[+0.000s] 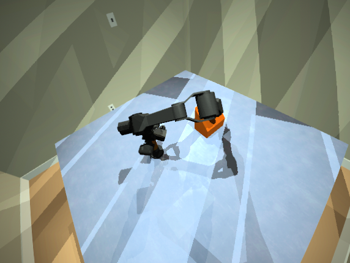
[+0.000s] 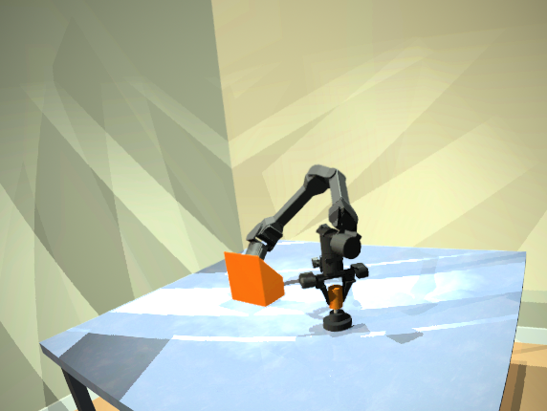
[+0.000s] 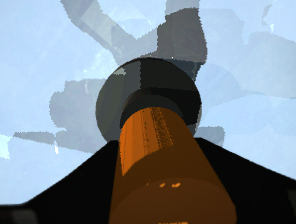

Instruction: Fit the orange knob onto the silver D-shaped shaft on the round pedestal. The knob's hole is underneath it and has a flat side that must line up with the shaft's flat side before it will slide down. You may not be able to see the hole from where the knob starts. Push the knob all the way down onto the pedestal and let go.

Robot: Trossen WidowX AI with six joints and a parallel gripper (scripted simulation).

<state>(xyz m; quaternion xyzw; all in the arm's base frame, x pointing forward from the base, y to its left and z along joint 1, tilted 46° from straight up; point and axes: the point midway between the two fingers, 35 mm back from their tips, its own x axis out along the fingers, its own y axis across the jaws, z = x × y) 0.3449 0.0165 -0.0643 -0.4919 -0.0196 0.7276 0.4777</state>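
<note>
Right now the round pedestal is 4 cm below my gripper tip. The rest, counted from my gripper tip: orange knob 3 cm above.
</note>
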